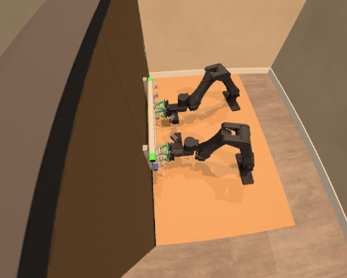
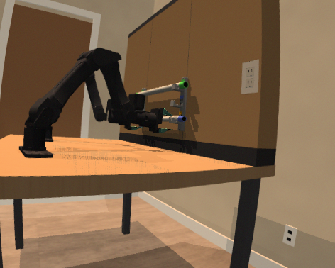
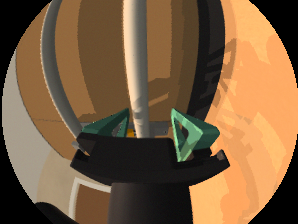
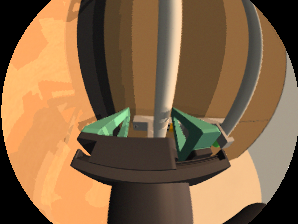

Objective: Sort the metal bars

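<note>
My right hand is 150 mm to the right of the blue-ended bar, 20 mm below it and 10 mm past it. Also, from my right hand: wall socket (400 mm to the right, 160 mm above, 80 mm ahead); brown wall panel (290 mm above, 160 mm to the left, 90 mm ahead); green-ended bar (170 mm above, 160 mm to the left, 10 mm behind).
My left gripper is now 20 mm short of the blue-ended bar, 150 mm to the left of it and 10 mm below it. Also, from my left hand: wall socket: 120 mm ahead, 690 mm to the right, 160 mm above; brown wall panel: 120 mm ahead, 140 mm to the right, 290 mm above; green-ended bar: 20 mm ahead, 140 mm to the right, 170 mm above.
</note>
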